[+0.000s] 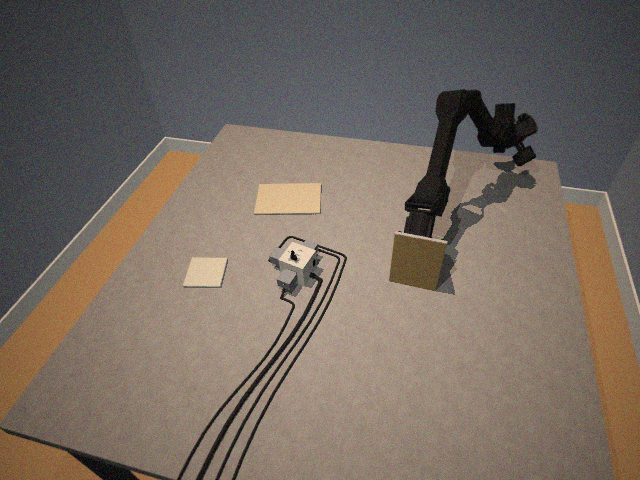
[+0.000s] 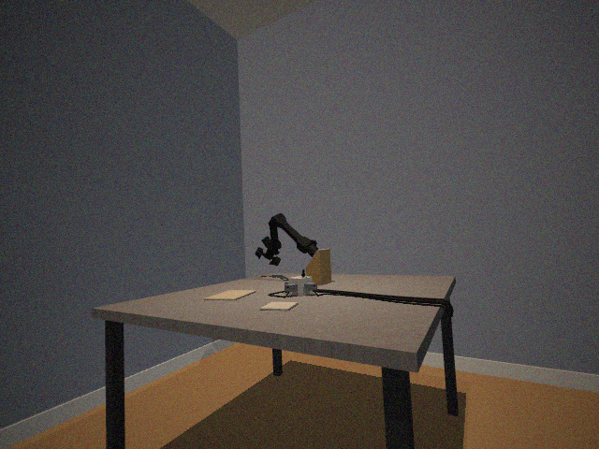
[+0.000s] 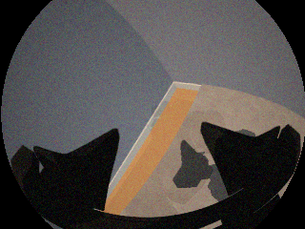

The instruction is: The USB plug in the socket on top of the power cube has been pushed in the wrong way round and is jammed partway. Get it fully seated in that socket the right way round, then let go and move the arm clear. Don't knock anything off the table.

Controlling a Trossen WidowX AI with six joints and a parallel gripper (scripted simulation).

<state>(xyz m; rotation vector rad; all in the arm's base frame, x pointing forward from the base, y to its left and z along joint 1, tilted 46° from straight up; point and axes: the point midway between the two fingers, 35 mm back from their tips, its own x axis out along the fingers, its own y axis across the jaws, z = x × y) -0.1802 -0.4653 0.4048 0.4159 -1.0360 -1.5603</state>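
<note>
My gripper tip is 780 mm to the right of the USB plug, 500 mm short of it and 20 mm above it. The rest, counted from my gripper tip: flat card: 860 mm to the left, 750 mm ahead, 100 mm below.
</note>
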